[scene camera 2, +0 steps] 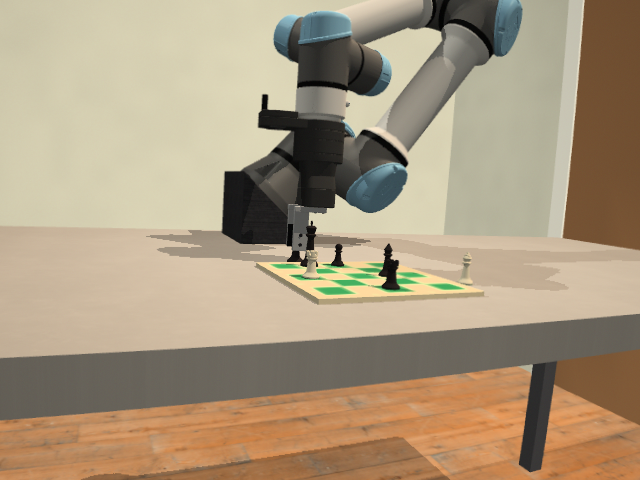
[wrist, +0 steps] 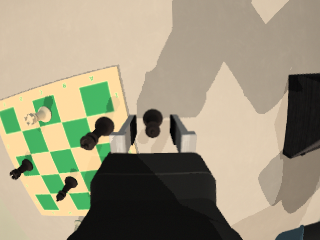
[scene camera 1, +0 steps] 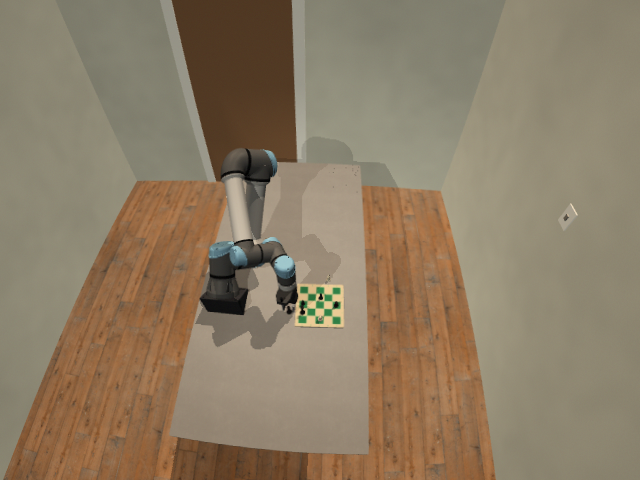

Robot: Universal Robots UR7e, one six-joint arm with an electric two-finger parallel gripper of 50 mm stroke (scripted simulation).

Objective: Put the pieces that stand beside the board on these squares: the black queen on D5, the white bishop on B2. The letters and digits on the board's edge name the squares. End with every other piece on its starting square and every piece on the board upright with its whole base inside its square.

Labels:
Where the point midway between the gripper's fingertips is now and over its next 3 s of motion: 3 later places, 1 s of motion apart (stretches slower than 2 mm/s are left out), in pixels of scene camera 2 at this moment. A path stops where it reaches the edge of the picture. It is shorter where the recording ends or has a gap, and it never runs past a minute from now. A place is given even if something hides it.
My gripper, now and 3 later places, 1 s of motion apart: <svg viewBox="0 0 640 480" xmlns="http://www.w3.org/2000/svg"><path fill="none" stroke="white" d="M296 248L298 200L308 179L424 183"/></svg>

